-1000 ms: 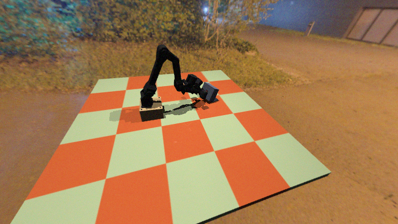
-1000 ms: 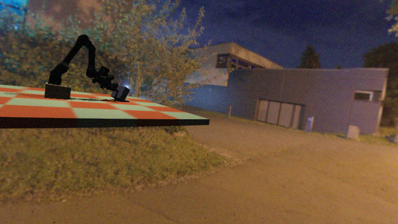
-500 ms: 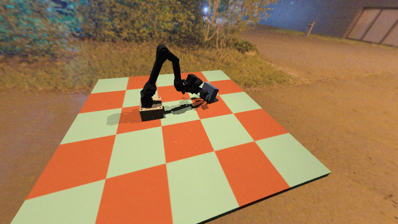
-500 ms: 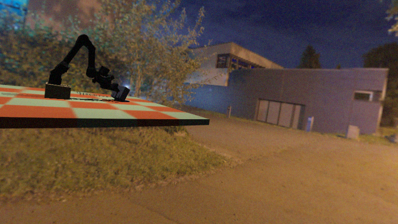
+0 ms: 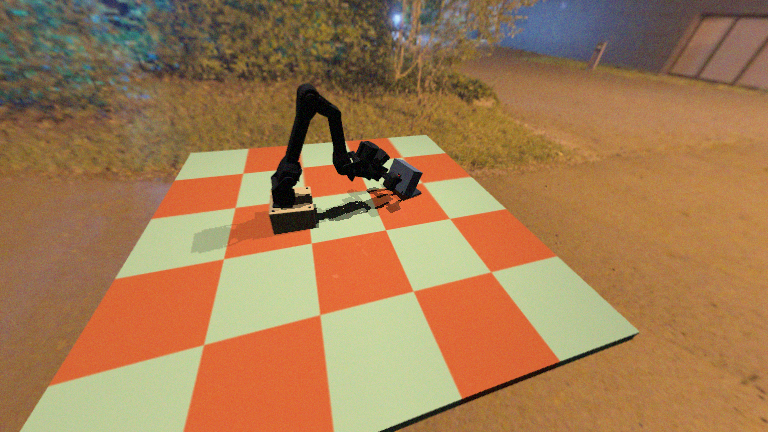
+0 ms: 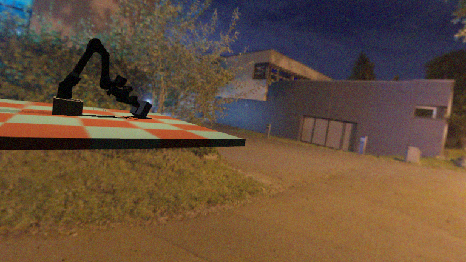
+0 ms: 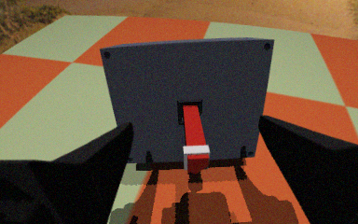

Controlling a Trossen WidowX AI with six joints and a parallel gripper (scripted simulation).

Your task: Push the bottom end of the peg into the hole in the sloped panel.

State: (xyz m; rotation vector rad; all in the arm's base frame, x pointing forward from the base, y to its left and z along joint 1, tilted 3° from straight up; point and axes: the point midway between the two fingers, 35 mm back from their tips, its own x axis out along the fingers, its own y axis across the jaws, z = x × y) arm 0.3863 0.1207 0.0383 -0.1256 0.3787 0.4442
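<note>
Now: the peg 1 cm below my gripper tip and 1 cm behind it. Round my gripper tip: dark sloped panel 4 cm ahead, 3 cm below, 2 cm to the left.
</note>
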